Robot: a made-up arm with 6 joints. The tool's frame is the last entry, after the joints. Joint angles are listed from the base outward. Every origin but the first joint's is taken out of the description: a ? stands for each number. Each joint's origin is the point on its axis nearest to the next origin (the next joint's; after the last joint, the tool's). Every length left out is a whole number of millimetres.
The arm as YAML. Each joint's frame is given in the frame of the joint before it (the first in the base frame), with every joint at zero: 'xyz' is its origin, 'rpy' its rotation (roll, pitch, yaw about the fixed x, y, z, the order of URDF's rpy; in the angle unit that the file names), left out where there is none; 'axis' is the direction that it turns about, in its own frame. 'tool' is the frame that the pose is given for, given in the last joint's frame.
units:
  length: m
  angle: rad
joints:
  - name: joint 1
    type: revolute
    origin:
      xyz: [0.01, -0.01, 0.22]
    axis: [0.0, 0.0, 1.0]
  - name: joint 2
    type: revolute
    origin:
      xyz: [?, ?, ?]
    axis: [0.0, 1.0, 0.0]
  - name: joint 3
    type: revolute
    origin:
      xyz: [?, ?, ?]
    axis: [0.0, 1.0, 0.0]
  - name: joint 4
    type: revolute
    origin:
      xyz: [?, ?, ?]
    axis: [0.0, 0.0, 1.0]
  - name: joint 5
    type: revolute
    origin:
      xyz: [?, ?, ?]
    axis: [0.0, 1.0, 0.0]
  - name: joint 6
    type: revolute
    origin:
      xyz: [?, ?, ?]
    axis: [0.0, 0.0, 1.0]
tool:
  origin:
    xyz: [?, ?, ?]
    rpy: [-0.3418, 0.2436, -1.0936]
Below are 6 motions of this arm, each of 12 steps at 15 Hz.
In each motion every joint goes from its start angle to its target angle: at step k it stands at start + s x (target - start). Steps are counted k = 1, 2, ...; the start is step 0. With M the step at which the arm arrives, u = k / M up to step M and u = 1 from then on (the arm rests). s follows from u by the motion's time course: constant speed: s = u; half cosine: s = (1 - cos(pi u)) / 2; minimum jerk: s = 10 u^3 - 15 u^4 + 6 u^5.
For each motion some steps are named. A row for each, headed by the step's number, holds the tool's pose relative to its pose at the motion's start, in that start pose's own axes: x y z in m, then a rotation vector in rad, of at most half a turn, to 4 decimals.
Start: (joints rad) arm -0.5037 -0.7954 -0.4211 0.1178 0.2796 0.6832
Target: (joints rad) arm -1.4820 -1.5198 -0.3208 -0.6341 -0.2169 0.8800
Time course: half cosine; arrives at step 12
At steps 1, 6, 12:
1: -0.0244 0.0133 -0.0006 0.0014 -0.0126 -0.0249
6: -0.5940 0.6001 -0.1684 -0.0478 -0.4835 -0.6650
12: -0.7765 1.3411 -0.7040 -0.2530 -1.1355 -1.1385

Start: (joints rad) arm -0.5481 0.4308 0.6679 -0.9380 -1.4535 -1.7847
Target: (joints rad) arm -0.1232 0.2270 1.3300 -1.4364 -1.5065 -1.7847
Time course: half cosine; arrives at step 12
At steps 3, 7, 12:
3: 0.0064 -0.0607 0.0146 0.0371 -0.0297 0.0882
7: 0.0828 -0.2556 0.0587 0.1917 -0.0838 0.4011
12: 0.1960 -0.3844 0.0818 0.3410 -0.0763 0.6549

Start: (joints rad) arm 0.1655 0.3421 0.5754 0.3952 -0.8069 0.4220
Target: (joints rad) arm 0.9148 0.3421 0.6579 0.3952 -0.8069 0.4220
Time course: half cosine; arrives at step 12
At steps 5, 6, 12:
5: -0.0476 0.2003 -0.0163 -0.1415 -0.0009 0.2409
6: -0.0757 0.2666 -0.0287 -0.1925 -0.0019 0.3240
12: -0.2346 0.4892 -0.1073 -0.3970 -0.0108 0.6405

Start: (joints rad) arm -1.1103 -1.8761 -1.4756 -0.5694 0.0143 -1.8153
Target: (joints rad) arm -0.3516 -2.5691 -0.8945 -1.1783 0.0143 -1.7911
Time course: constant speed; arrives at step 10
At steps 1, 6, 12:
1: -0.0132 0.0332 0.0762 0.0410 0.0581 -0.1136
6: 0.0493 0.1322 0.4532 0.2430 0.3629 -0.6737
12: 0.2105 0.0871 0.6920 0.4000 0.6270 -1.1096

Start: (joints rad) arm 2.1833 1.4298 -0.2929 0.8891 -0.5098 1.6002
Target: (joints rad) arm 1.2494 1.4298 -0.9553 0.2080 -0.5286 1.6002
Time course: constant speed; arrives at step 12
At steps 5, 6, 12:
5: -0.5788 0.1413 0.0673 -0.2579 -0.0911 -0.5981
6: -0.6808 0.1952 0.0622 -0.2995 -0.1028 -0.7272
12: -1.1202 0.6326 -0.0661 -0.4783 -0.1257 -1.5475

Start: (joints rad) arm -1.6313 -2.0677 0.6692 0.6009 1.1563 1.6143
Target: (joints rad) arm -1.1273 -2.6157 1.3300 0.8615 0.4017 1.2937
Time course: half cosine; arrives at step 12
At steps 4, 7, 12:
4: -0.0054 0.0045 -0.1806 -0.1405 -0.2014 -0.0372
7: 0.0438 -0.0245 -0.4474 -0.2900 -0.5568 -0.0825
12: 0.1601 -0.0885 -0.6746 -0.3529 -0.9468 -0.1004

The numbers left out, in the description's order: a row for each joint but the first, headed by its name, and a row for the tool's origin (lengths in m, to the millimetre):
joint 2: 0.02 0.02 0.0
joint 3: -0.01 0.0 0.89
joint 4: 0.01 0.0 0.47
joint 5: 0.02 -0.04 0.0
joint 6: 0.01 0.0 0.18
tool: -0.03 -0.01 0.0

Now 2 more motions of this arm.
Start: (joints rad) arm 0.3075 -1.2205 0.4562 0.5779 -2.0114 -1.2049
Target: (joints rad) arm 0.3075 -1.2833 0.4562 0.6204 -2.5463 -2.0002
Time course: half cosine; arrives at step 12
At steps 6, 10, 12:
6: 0.0013 -0.0508 0.0123 0.2453 0.3530 -0.2381
10: 0.0055 -0.0890 0.0191 0.3752 0.7110 -0.4385
12: 0.0064 -0.0944 0.0198 0.3876 0.7697 -0.4687

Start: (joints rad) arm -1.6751 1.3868 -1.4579 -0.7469 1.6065 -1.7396
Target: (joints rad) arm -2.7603 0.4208 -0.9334 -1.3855 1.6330 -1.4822
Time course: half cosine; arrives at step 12
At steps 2, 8, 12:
2: 0.0779 0.0440 0.0580 -0.1075 0.0510 0.0308
8: 0.8406 0.5954 0.0099 -1.0942 0.7147 0.3856
12: 1.0018 0.6883 -0.2619 -1.3846 1.0322 0.5283

